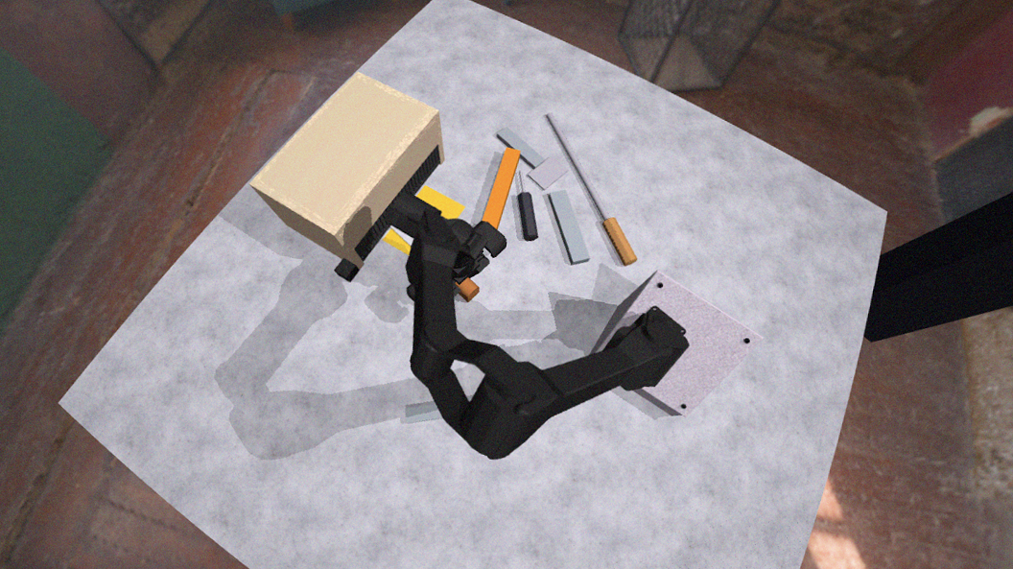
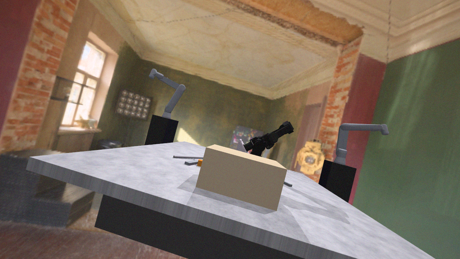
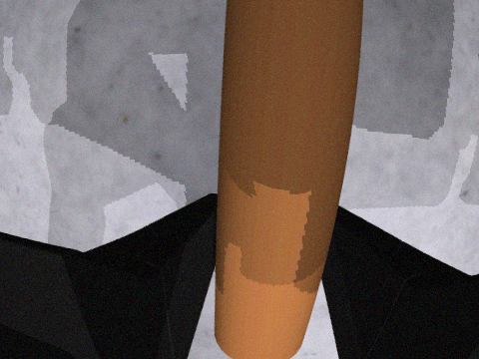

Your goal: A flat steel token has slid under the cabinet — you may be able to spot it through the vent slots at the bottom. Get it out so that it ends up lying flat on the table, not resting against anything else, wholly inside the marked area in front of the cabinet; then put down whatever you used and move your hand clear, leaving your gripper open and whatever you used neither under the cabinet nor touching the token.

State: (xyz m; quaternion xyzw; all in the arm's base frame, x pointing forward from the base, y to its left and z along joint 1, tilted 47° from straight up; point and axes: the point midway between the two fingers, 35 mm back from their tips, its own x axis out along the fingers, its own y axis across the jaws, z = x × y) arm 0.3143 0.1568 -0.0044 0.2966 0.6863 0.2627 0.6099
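Now: gripper tip 23 cm to the left of the grey bar and 9 cm past it. The rest, counted from my gripper tip: flat grey token (30 cm ahead, 6 cm to the right); orange bar (20 cm to the right, 6 cm ahead, 1 cm above); black-handled tool (22 cm to the right, 2 cm ahead, 1 cm above).
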